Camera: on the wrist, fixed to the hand. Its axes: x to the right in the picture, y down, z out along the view.
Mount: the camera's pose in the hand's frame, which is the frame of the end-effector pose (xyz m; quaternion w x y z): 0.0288 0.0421 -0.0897 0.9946 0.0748 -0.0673 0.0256
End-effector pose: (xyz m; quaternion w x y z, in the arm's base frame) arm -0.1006 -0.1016 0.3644 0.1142 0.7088 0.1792 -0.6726
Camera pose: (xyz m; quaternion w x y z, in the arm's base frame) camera -0.0007 -0.1009 0.3386 0.0898 0.6729 0.1021 -0.7272
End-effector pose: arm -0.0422 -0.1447 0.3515 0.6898 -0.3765 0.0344 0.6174
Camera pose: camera -0.0349 -0.1733 0.2526 0.7008 -0.2804 0.0436 0.6545
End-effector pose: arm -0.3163 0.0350 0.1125 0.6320 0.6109 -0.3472 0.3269
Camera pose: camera -0.3323 0.1260 0.1585 0.5511 0.6680 -0.3790 0.3262
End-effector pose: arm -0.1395 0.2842 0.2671 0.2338 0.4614 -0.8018 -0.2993
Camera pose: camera -0.1197 0.2518 0.3631 0.1517 0.4357 -0.8474 -0.2628
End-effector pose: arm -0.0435 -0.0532 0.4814 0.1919 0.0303 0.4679 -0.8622
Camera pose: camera -0.0664 -0.0091 0.3910 0.2422 -0.0016 0.3872 -0.8896
